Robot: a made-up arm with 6 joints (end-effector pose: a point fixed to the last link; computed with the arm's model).
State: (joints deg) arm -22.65 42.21 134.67 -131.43 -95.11 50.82
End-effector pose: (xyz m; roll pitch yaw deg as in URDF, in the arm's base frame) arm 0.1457 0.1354 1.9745 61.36 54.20 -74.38
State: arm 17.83 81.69 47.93 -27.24 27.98 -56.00
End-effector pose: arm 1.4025 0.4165 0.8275 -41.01 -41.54 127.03
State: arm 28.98 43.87 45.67 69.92 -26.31 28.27
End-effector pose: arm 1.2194 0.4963 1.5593 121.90 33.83 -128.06
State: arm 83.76 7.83 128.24 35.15 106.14 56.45
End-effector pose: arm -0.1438 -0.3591 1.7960 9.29 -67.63 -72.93
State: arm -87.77 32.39 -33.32 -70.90 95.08 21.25
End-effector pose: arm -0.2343 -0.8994 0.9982 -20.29 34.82 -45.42
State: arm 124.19 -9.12 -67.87 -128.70 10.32 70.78
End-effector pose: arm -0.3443 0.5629 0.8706 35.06 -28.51 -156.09
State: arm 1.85 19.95 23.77 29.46 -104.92 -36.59
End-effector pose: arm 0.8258 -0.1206 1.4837 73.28 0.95 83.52
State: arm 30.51 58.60 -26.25 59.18 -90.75 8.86
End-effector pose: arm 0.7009 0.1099 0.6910 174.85 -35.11 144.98
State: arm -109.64 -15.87 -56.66 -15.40 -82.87 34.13
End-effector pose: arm -0.1448 -0.4318 1.0311 65.74 -65.36 42.48
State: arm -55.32 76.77 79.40 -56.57 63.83 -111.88
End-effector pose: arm 0.6087 -1.2031 1.4980 -165.36 -5.26 115.30
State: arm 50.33 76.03 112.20 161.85 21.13 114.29
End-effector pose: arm 0.7775 0.9579 1.7036 -65.62 -27.86 -166.82
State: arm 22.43 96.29 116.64 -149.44 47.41 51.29
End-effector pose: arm 1.2646 0.4239 1.2645 -36.88 -64.05 112.18
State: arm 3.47 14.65 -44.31 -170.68 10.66 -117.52
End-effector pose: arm 0.8592 -0.0262 0.8639 72.27 -9.68 -162.40
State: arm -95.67 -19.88 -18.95 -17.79 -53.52 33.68
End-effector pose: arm -0.0694 -0.7436 1.4802 35.22 0.60 65.22
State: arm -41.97 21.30 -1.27 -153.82 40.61 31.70
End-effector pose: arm 0.7467 -0.7913 1.2329 39.41 -57.92 -30.81
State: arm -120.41 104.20 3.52 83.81 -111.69 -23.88
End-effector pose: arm -0.6036 -0.4488 0.3788 -174.40 -7.47 22.04
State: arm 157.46 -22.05 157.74 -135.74 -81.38 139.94
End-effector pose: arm 0.5935 -0.4126 1.1079 95.20 -70.64 -138.93
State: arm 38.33 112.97 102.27 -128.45 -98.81 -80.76
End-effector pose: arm 0.8228 0.8726 1.0951 -153.21 -6.29 -5.02
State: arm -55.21 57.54 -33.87 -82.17 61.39 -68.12
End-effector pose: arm 0.2596 -0.7652 0.5210 -10.25 -39.09 -32.68
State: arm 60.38 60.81 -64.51 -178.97 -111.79 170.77
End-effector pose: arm 0.3460 0.5226 0.5504 -0.36 14.63 -173.30
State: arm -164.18 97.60 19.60 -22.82 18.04 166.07
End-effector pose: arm -1.0660 -0.2685 0.1820 98.79 -30.76 86.30
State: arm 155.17 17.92 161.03 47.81 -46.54 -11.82
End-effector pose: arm 0.3622 0.0377 1.9337 -97.94 -3.59 -166.31
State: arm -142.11 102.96 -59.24 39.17 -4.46 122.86
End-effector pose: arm 0.0827 0.1115 0.4746 -4.60 6.98 163.18
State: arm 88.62 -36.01 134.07 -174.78 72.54 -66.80
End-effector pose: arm 0.0325 -0.8508 1.5832 -104.87 29.11 33.91
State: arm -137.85 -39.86 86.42 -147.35 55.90 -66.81
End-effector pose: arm 0.3879 0.5617 2.0153 -132.63 56.58 128.13
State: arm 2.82 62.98 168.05 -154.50 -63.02 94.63
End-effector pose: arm -0.0160 0.0765 1.8703 144.76 44.13 41.83
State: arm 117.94 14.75 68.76 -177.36 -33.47 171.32
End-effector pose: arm -0.2073 0.4760 2.3822 -113.47 31.51 -179.98
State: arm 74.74 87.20 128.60 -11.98 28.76 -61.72
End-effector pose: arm 0.2855 1.0588 1.7970 -102.15 11.78 -154.73
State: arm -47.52 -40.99 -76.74 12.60 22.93 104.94
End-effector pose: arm 0.4236 -0.4939 1.1626 127.81 17.73 -169.28
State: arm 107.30 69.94 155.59 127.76 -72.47 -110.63
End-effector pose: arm 0.1309 0.4148 1.8883 -93.30 -37.73 140.33
